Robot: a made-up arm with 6 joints.
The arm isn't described. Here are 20 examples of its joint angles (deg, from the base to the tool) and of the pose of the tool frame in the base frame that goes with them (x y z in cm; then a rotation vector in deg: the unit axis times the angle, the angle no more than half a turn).
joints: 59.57 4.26 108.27 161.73 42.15 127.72
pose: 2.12 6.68 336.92 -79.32 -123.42 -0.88
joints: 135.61 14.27 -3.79 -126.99 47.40 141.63
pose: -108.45 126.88 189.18 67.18 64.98 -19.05
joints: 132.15 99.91 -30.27 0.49 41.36 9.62
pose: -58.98 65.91 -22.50 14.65 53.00 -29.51
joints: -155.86 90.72 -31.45 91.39 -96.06 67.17
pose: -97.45 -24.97 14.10 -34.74 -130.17 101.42
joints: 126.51 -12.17 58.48 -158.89 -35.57 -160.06
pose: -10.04 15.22 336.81 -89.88 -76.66 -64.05
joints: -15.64 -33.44 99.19 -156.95 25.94 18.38
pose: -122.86 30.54 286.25 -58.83 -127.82 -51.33
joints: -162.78 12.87 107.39 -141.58 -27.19 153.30
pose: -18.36 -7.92 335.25 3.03 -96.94 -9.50
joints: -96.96 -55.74 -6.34 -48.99 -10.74 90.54
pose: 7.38 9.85 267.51 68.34 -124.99 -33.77
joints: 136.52 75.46 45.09 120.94 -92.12 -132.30
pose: -161.73 177.39 99.48 150.24 92.53 -14.09
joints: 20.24 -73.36 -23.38 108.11 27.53 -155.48
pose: -22.61 2.33 233.45 -141.37 -89.07 10.68
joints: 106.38 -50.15 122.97 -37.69 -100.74 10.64
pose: 38.47 -159.38 188.33 -88.32 -124.69 -86.87
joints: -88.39 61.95 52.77 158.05 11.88 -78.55
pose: 9.13 -246.52 147.09 65.34 -78.31 -110.15
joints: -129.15 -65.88 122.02 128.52 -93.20 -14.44
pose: 106.70 154.37 119.35 19.24 73.39 -147.37
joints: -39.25 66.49 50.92 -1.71 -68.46 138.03
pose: 185.57 -146.37 120.60 35.65 38.85 -68.66
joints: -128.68 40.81 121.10 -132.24 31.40 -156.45
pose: -77.56 -83.88 311.33 -22.36 -156.81 -39.60
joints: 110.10 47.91 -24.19 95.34 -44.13 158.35
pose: -41.60 158.95 81.20 -115.71 -42.89 114.35
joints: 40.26 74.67 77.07 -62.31 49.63 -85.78
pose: 204.42 156.35 160.84 -31.59 -56.51 -2.74
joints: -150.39 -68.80 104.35 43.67 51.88 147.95
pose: 185.73 96.81 137.75 131.29 -12.07 -88.91
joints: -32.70 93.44 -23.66 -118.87 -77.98 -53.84
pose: 106.43 -51.03 -8.46 62.48 9.11 -4.81
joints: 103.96 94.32 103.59 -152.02 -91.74 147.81
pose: -61.14 233.13 135.11 -42.54 -128.85 -60.48
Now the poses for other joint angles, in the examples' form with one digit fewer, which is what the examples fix.
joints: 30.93 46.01 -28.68 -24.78 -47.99 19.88
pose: 121.8 83.7 79.9 24.9 35.2 -149.9
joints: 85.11 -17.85 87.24 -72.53 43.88 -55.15
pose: 10.4 -59.5 323.4 49.5 -86.7 -24.6
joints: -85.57 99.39 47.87 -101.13 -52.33 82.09
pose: 32.0 -221.4 8.0 -106.7 18.9 45.4
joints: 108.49 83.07 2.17 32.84 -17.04 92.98
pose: -49.0 164.3 2.6 -34.2 39.6 50.8
